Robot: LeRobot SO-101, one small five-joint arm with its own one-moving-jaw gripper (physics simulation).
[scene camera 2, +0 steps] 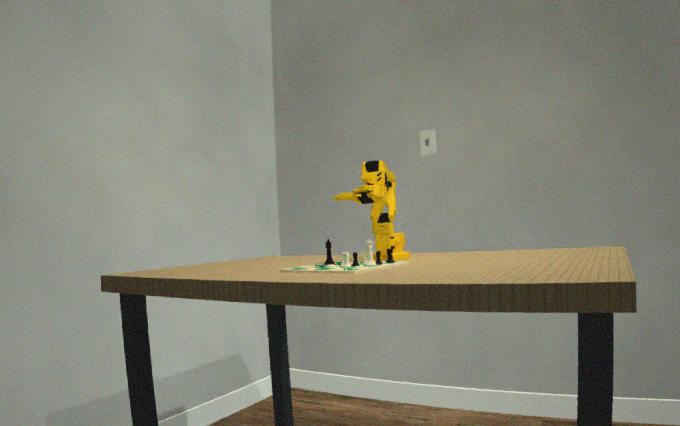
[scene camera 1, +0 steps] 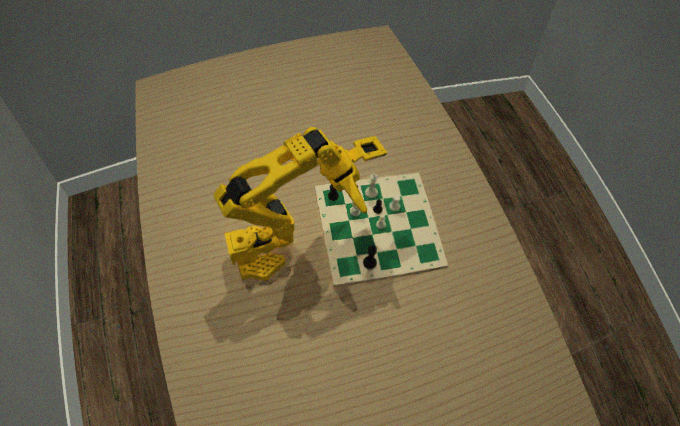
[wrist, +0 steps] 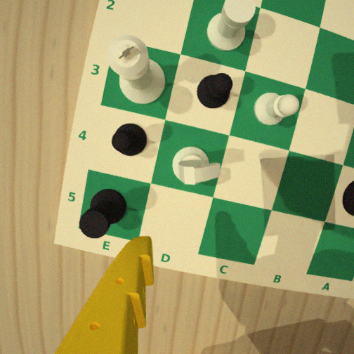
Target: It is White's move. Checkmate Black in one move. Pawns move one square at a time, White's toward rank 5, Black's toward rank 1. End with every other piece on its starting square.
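Places are measured from the arm's base along level axes (x left, y back, z up), in centimetres.
Pixels of known places: hand, its tool point: (scene camera 2: pixel 373 223) (scene camera 1: pixel 349 177); arm's base, origin of its link: (scene camera 2: pixel 387 259) (scene camera 1: pixel 268 252).
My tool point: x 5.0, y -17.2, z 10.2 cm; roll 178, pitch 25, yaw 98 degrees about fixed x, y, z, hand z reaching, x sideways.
Ahead of a thing's pixels: the offset from my tool point to its top centre. "spot": to the spot under its first point.
My gripper (scene camera 1: pixel 374 180) (scene camera 2: pixel 355 209) is fully open and empty, high above the board @[spot: dx -16.5, dy -13.1, dz -9.6 cm] (scene camera 1: pixel 440 260) (wrist: pixel 75 220). Its notched fixed jaw (wrist: pixel 117 305) shows in the wrist view; the moving jaw is outside it. The white king @[dx +1.7, dy -5.6, dz -3.2 cm] (scene camera 1: pixel 371 190) (scene camera 2: pixel 369 253) (wrist: pixel 142 82) stands on E3, a flat-topped white piece @[dx -2.7, dy -8.9, dz -6.3 cm] (scene camera 1: pixel 394 204) (wrist: pixel 226 32) on D2, a white pawn @[dx -5.8, dy -4.9, dz -6.4 cm] (scene camera 1: pixel 381 223) (wrist: pixel 270 108) on C3, a white knight @[dx -1.6, dy -1.2, dz -5.6 cm] (scene camera 1: pixel 355 211) (wrist: pixel 191 165) on D4. The black king @[dx -12.8, dy -0.2, dz -3.2 cm] (scene camera 1: pixel 370 260) (scene camera 2: pixel 328 253) (wrist: pixel 349 198) stands on A4, partly cut off in the wrist view.
Black pawns stand on D3, one pawn @[dx -2.3, dy -5.5, dz -6.4 cm] (scene camera 1: pixel 377 206) (wrist: pixel 212 91), and on E4, another pawn (wrist: pixel 129 140), which the jaw hides in scene camera 1. A taller black piece @[dx +3.1, dy +1.8, dz -6.3 cm] (scene camera 1: pixel 333 194) (scene camera 2: pixel 390 255) (wrist: pixel 108 206) stands on E5, beside the fixed jaw's tip in the wrist view.
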